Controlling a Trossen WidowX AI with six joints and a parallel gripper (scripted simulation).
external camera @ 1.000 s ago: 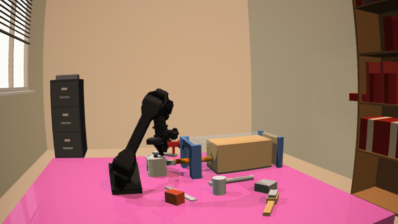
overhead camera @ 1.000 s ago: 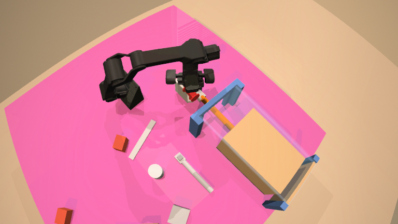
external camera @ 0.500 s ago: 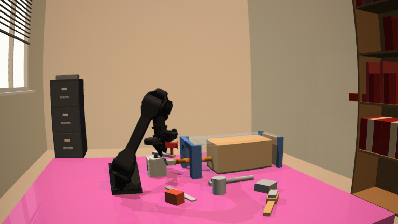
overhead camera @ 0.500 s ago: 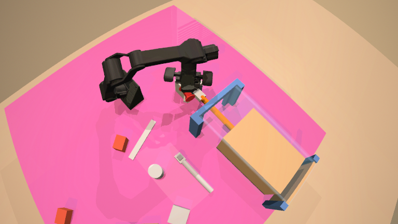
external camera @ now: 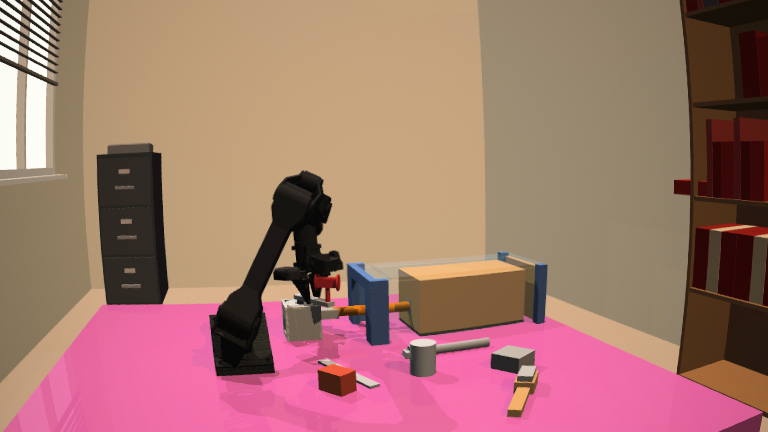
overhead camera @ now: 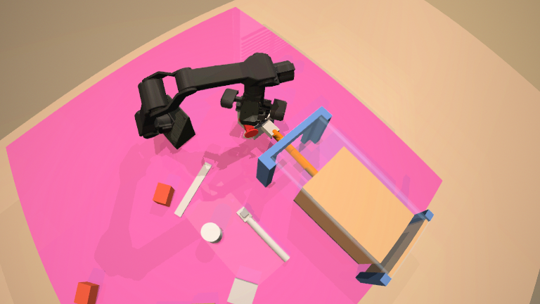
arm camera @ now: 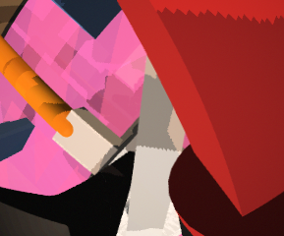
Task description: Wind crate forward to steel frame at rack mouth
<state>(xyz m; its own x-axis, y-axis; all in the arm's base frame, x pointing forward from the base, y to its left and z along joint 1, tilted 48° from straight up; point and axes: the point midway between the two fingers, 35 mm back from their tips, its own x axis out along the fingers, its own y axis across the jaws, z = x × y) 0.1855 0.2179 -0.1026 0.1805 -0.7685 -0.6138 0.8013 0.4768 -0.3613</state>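
My gripper tip is now 5 cm below the red knob, 4 cm to the left of it and 3 cm short of it. Also, from my gripper tip: blue steel frame (13 cm ahead, 4 cm to the left, 1 cm above); then winch (6 cm below, 4 cm behind, 3 cm to the left); then winch handle (2 cm above, 1 cm to the right, 1 cm ahead).
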